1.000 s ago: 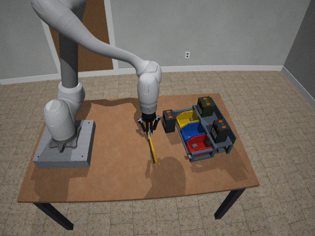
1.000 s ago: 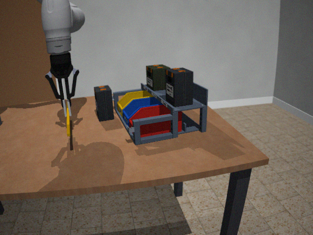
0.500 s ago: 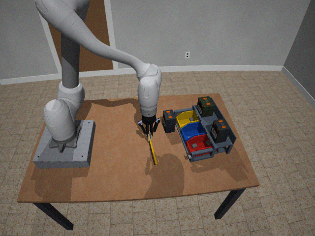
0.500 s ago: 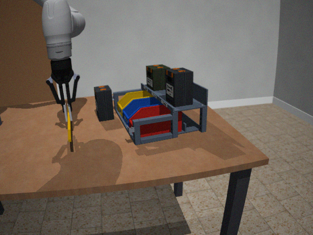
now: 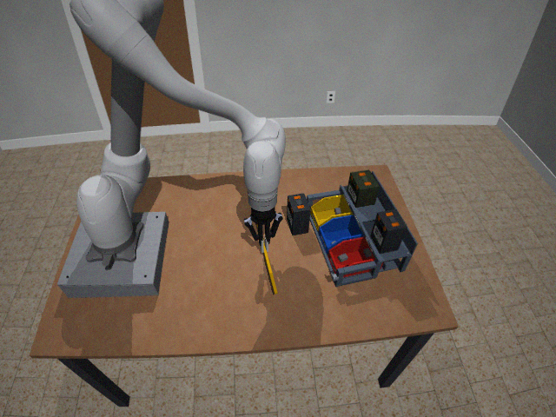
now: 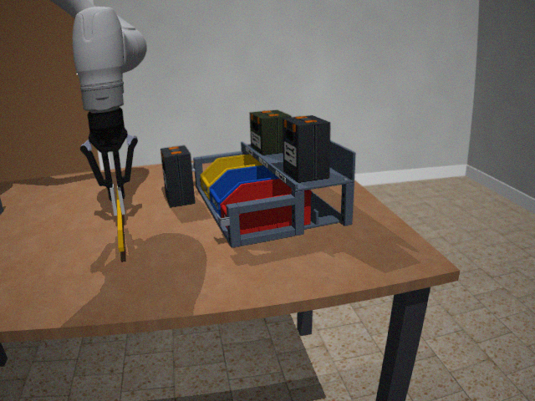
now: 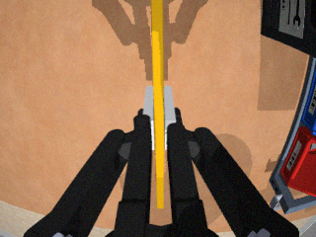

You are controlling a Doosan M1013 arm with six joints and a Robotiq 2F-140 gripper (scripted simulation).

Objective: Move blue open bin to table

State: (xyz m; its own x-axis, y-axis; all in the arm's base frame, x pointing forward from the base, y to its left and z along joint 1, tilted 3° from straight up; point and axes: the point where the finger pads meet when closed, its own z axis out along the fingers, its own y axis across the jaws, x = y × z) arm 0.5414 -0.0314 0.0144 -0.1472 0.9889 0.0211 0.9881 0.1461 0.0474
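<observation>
My gripper is now 300 mm short of the blue open bin, 50 mm to the right of it and 20 mm above it. Also, from my hand: yellow bin: 290 mm ahead, 160 mm to the left, 20 mm below; then black box: 140 mm ahead, 130 mm to the left; then yellow strip: 30 mm below.
</observation>
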